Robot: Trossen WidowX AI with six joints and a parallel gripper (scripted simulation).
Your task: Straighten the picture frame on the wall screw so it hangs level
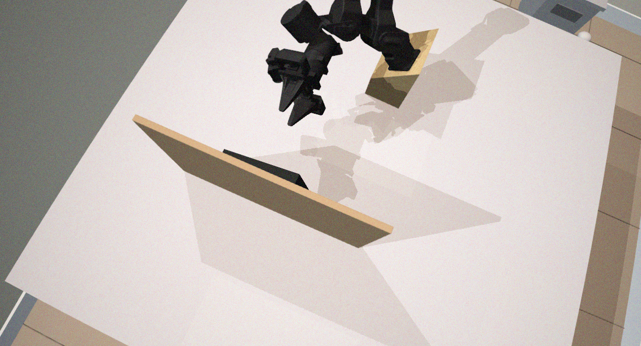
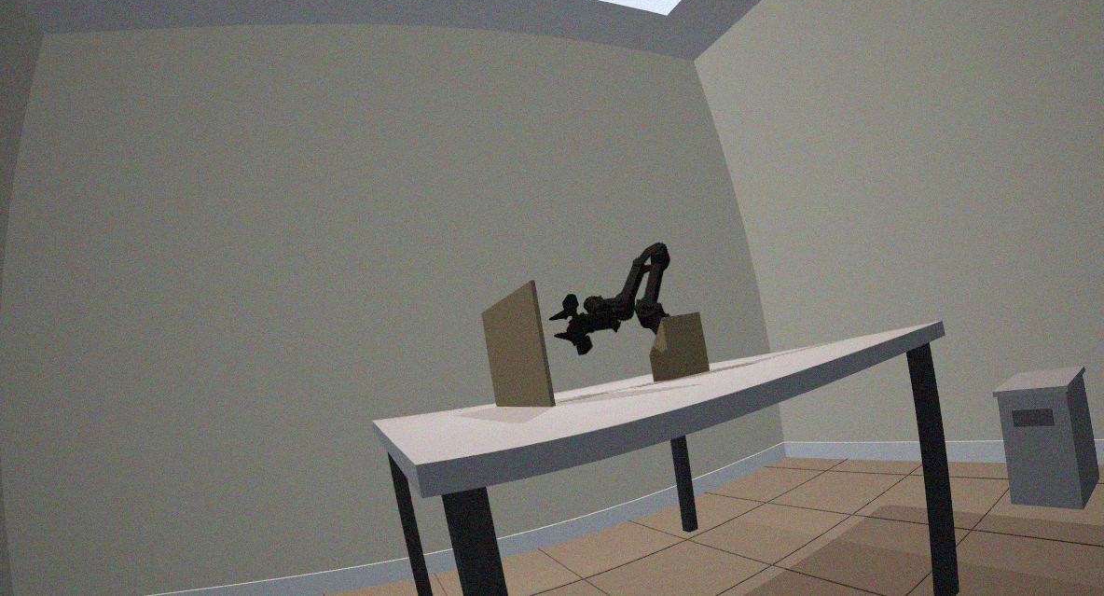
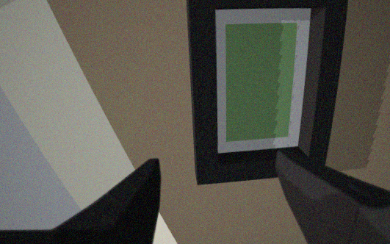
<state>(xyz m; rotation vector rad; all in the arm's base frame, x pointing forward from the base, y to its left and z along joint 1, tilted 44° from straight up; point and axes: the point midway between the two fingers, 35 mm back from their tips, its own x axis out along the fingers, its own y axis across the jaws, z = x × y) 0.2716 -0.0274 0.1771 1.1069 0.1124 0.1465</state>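
Right now my gripper tip is 12 cm short of the black picture frame, 5 cm above it and 3 cm to the right of it. Also, from my gripper tip: wooden wall panel 13 cm ahead, 6 cm below, 4 cm to the left.
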